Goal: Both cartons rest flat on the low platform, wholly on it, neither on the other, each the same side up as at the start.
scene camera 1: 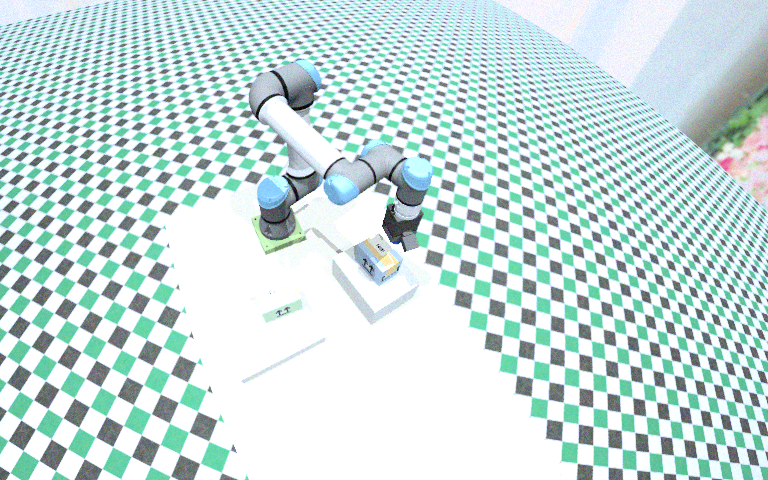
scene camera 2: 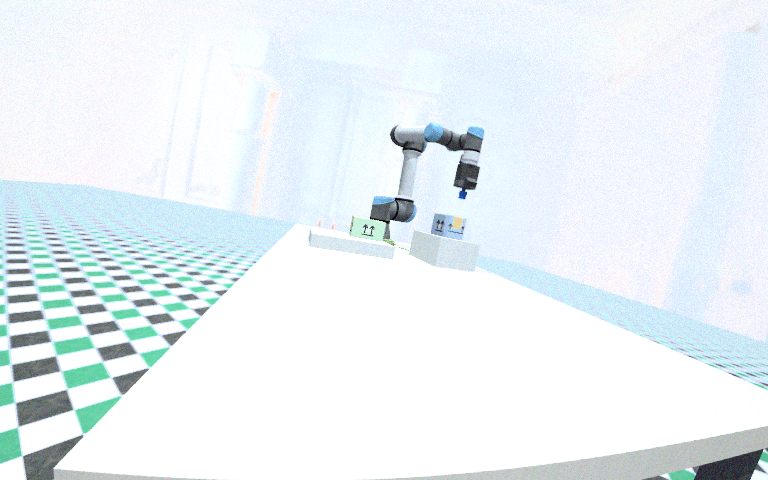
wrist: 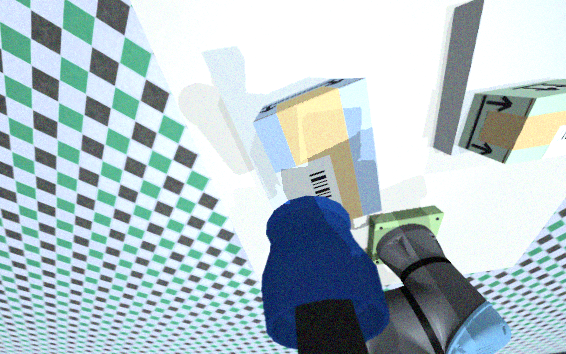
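The blue carton, with yellow tape and a barcode label on top, stands on the tall white block, arrows pointing up. The green carton rests flat on the low white platform, arrows pointing up, near the end by the robot base. My suction gripper is open, with its blue cup empty. It hangs above the blue carton with a gap in scene camera 2. In the wrist view the cup hides part of that carton's near end.
The robot base stands on a green mounting plate behind the platform and the block. The tall block stands beside the low platform, with a gap between them. The white table extends toward scene camera 2.
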